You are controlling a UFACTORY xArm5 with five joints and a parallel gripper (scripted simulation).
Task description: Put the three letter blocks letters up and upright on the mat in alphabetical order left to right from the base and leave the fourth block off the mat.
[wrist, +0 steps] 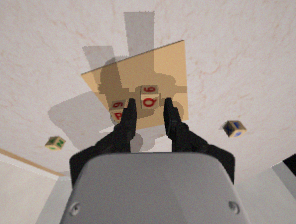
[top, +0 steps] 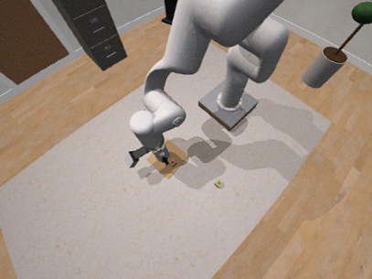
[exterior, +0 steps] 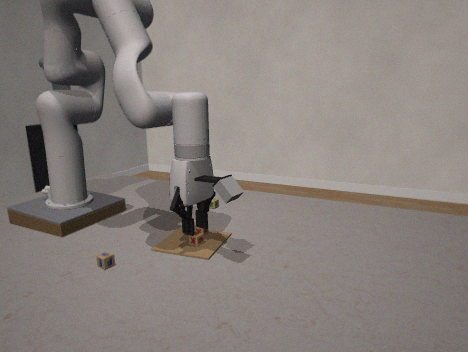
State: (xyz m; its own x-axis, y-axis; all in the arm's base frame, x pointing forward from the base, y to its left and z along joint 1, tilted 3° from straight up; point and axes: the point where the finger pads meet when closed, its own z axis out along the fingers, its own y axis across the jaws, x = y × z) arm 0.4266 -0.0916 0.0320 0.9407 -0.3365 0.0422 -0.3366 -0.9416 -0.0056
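Right now the tan mat is 5 cm below my hand, 1 cm to the left of it and 1 cm behind it. Round my hand: blue-lettered block (14 cm to the right, 14 cm behind, 4 cm below).
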